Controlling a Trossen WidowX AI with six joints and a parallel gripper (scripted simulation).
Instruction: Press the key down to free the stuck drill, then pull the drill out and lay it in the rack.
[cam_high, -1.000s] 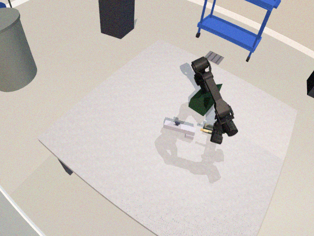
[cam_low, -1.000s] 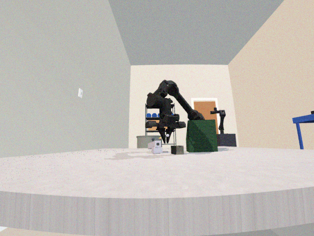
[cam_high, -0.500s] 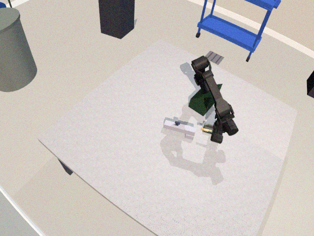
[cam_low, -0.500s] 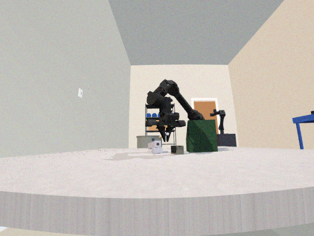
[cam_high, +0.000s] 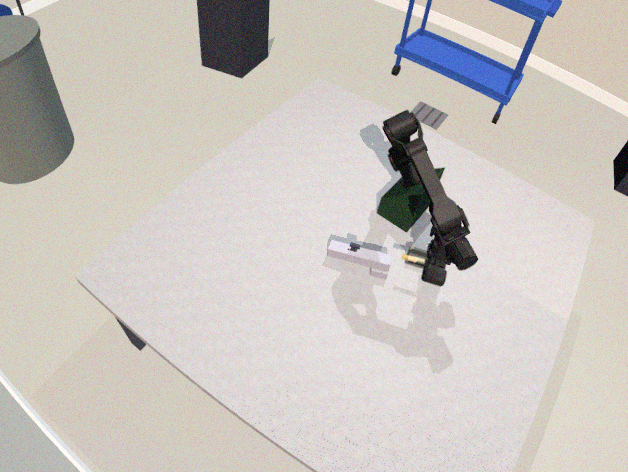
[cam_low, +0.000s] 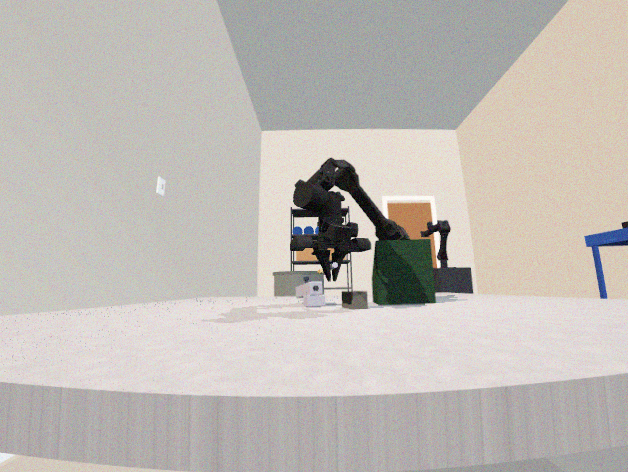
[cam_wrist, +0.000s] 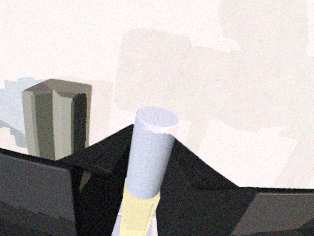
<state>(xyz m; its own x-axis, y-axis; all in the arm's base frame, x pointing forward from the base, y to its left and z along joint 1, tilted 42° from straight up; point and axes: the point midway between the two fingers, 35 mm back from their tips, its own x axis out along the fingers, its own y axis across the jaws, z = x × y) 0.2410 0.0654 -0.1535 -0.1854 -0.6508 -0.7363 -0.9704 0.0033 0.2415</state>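
My gripper tip is 60 mm past the rack, 40 mm to the left of it and 50 mm above it. From my gripper tip the other things lie so: drill 10 mm ahead, 40 mm to the right, 30 mm above; then housing 40 mm ahead, 190 mm to the right, 30 mm below; then key 40 mm ahead, 220 mm to the right, 10 mm below.
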